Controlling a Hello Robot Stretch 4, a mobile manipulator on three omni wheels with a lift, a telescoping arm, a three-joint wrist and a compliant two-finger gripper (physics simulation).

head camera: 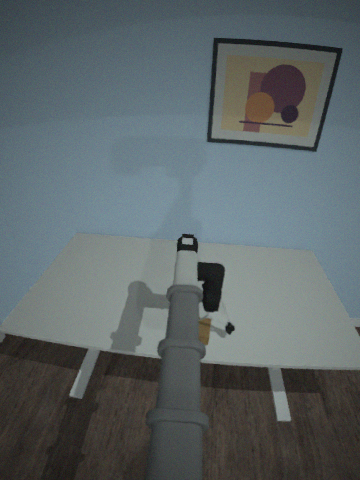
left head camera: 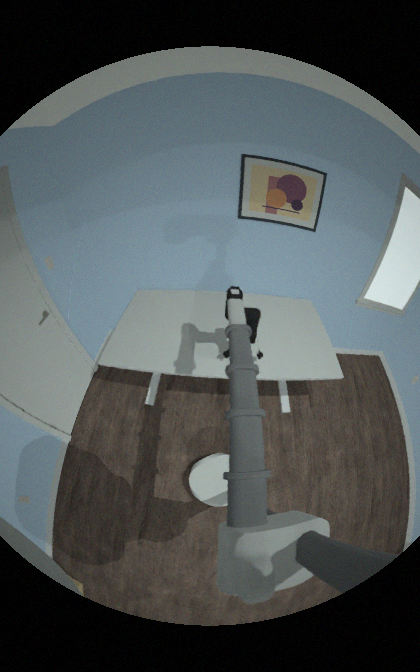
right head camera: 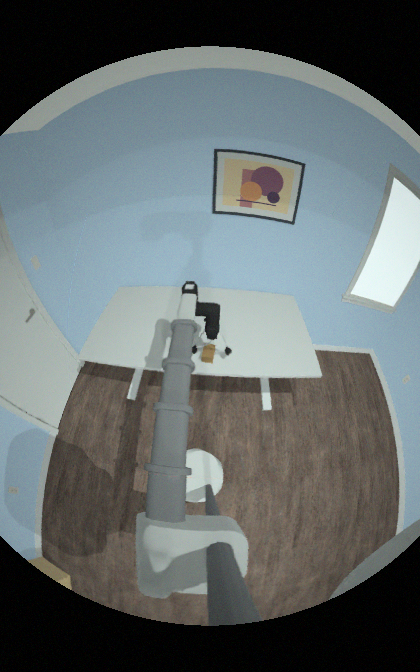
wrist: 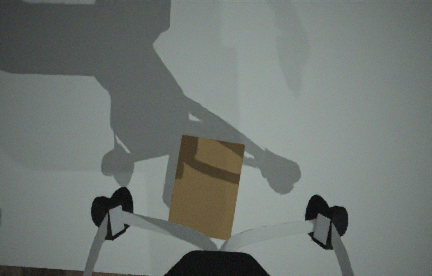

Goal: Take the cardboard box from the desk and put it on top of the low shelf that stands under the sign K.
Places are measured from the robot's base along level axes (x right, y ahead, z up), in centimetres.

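Pixels of known places: gripper, fingertip midpoint: [head camera: 206, 330] [wrist: 218, 208].
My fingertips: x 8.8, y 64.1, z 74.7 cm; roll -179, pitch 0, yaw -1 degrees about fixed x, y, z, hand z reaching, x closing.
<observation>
Behind a point stands the place of what it marks.
The brown cardboard box [head camera: 204, 331] @[x 8.3, y 63.9, z 74.3 cm] [right head camera: 208, 353] [wrist: 207, 187] @[x 7.7, y 65.9, z 74.3 cm] lies on the white desk [head camera: 280, 310] @[x 43.6, y 79.7, z 69.3 cm] [left head camera: 295, 340] [right head camera: 270, 335] [wrist: 375, 125] @[x 26.3, y 72.5, z 69.3 cm], near its front edge; the arm partly hides it in the head view and hides it in the left head view. My gripper [right head camera: 211, 350] [wrist: 218, 208] @[x 8.8, y 64.1, z 74.7 cm] is open and points down above the desk at the box. In the wrist view the fingertips stand wide apart to the left and right, and the box lies between and slightly ahead of them, touching neither. The low shelf and the sign K do not show.
A blue wall with a framed picture [head camera: 275, 94] @[x 36.5, y 130.4, z 152.4 cm] [left head camera: 282, 192] [right head camera: 258, 186] rises behind the desk. A door [left head camera: 30, 320] stands at the left and a bright window [left head camera: 395, 255] [right head camera: 385, 245] at the right. A tan object [right head camera: 52, 572] shows at the lower left.
</observation>
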